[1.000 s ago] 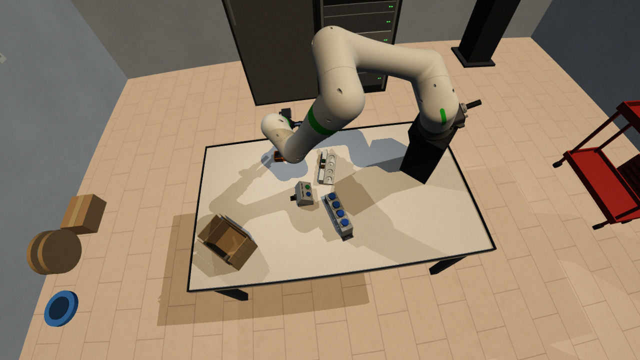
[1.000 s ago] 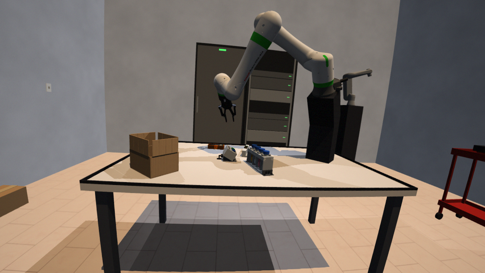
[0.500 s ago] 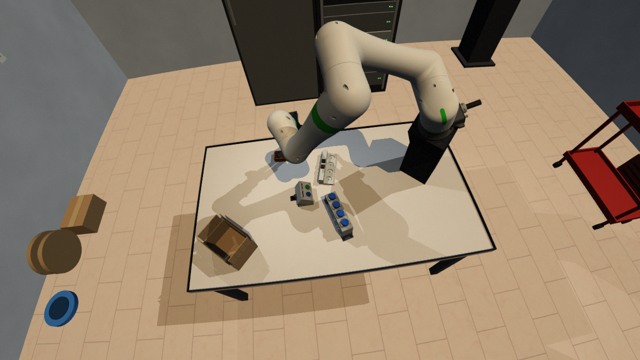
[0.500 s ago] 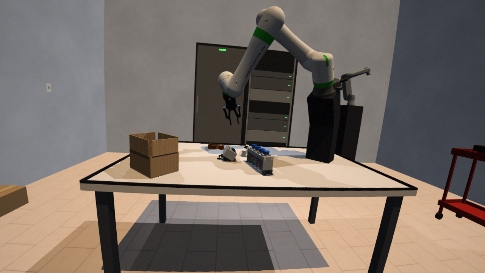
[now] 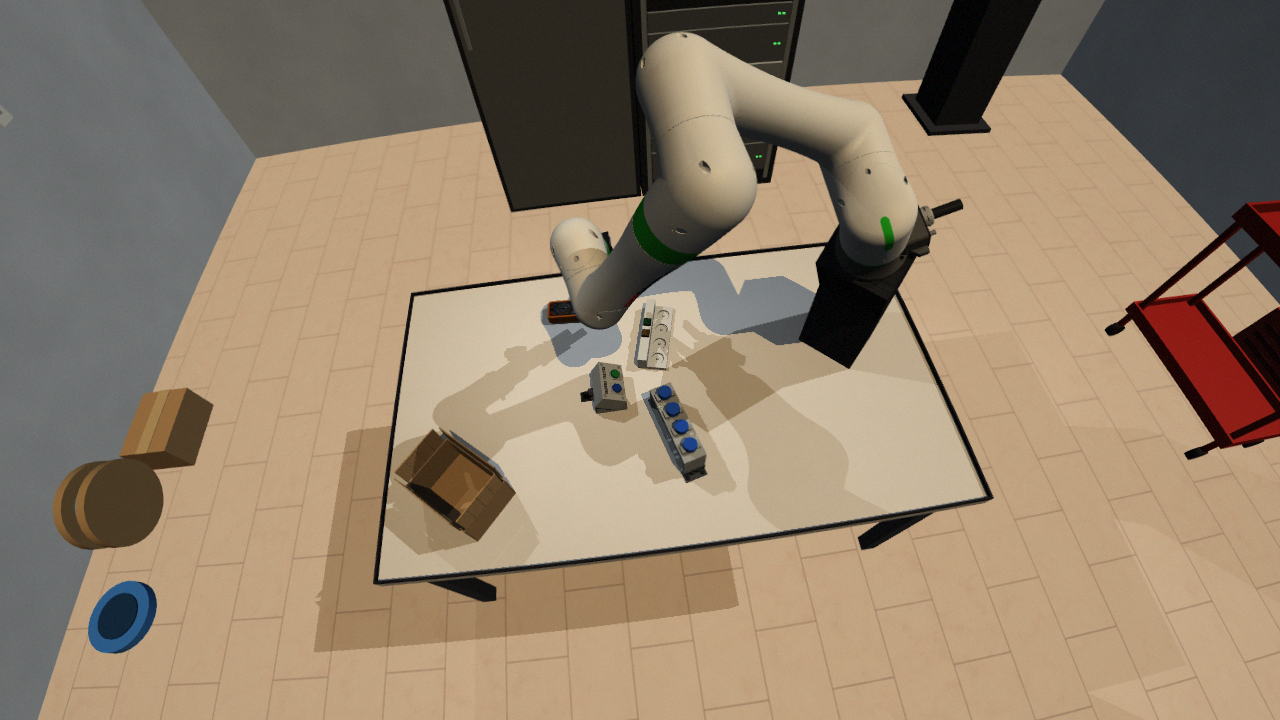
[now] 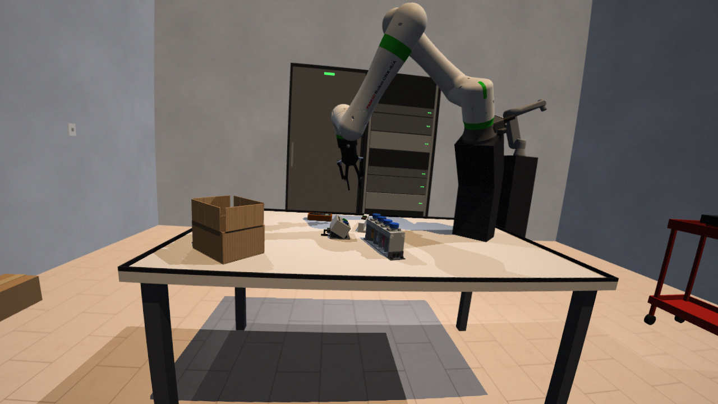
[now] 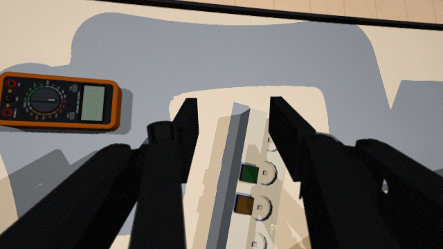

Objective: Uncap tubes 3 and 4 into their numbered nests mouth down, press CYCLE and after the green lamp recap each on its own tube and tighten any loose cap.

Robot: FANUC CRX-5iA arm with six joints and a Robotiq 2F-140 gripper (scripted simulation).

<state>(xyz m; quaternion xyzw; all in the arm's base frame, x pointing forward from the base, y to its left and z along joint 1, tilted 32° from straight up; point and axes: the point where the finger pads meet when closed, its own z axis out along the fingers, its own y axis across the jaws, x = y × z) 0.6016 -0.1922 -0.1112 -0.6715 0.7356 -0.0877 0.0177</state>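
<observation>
Right now my hand is 360 mm to the right of the blue cap, 100 mm past it and 100 mm above it. From my hand the other things lie so: blue cycle key 260 mm to the left, 150 mm below, 40 mm ahead; key housing 240 mm to the left, 160 mm below, 60 mm ahead; green ready key 210 mm to the left, 150 mm below, 40 mm ahead.
</observation>
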